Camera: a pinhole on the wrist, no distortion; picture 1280 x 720 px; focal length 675.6 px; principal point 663.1 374.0 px. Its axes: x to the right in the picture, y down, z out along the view. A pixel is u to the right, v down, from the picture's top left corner.
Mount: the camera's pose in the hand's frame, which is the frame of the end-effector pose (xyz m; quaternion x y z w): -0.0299 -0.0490 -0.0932 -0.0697 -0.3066 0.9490 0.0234
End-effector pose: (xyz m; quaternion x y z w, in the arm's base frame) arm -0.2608 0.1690 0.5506 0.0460 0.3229 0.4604 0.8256
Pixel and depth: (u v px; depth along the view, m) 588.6 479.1 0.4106
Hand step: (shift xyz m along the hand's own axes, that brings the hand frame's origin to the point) -0.0454 -0.3423 0.2042
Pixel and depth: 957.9 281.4 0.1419
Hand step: -0.1119 -0.1099 0.0247
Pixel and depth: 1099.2 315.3 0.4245
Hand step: -0.3631 -0.2409 0.2366
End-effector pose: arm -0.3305 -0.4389 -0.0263 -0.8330 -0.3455 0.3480 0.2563
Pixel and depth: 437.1 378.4 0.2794
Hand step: 0.0216 -0.2203 0.1409
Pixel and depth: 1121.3 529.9 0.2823
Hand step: -0.2608 -0.2485 0.0726
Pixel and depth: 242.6 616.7 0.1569
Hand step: 0.0436 -0.1940 0.0112
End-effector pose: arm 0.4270 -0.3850 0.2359 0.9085 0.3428 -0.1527 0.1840
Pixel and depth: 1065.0 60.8 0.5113
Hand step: -0.4054 -0.1262 0.4198
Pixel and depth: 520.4 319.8 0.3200
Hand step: -0.0099 -0.2192 0.1865
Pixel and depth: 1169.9 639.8 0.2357
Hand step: -0.2395 -0.2452 0.0208
